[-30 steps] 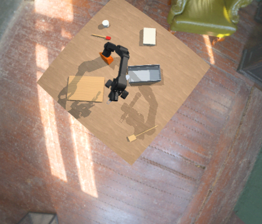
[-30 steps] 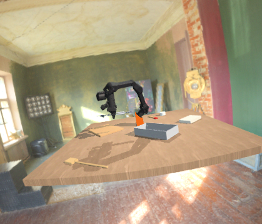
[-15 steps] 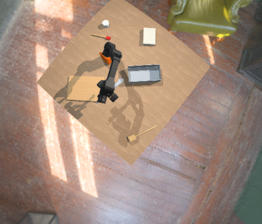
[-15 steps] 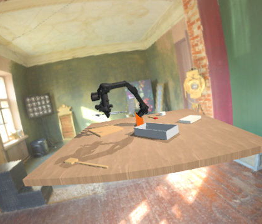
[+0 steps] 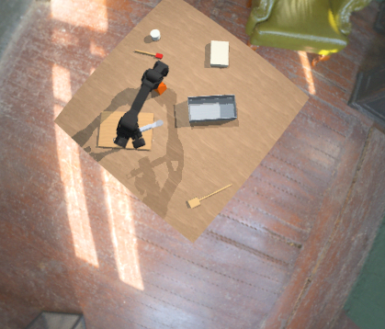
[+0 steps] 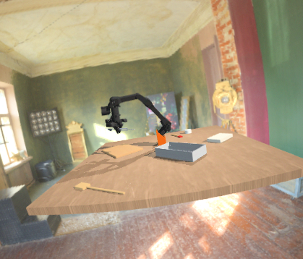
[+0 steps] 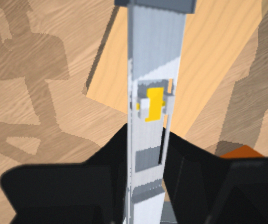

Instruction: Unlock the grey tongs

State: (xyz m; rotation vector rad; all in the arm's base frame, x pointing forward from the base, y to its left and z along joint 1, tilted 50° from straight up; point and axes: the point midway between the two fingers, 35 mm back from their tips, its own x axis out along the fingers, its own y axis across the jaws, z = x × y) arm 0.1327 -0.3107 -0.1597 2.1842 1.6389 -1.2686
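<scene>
The yellow lock piece is 20 mm behind my gripper tip, 30 mm to the right of it and 40 mm above it. Also, from my gripper tip: pale block: 50 mm ahead, 770 mm to the left, 160 mm below; then grey roasting tin: 240 mm ahead, 410 mm to the left, 140 mm below; then wooden board: 140 mm behind, 40 mm to the right, 160 mm below.
</scene>
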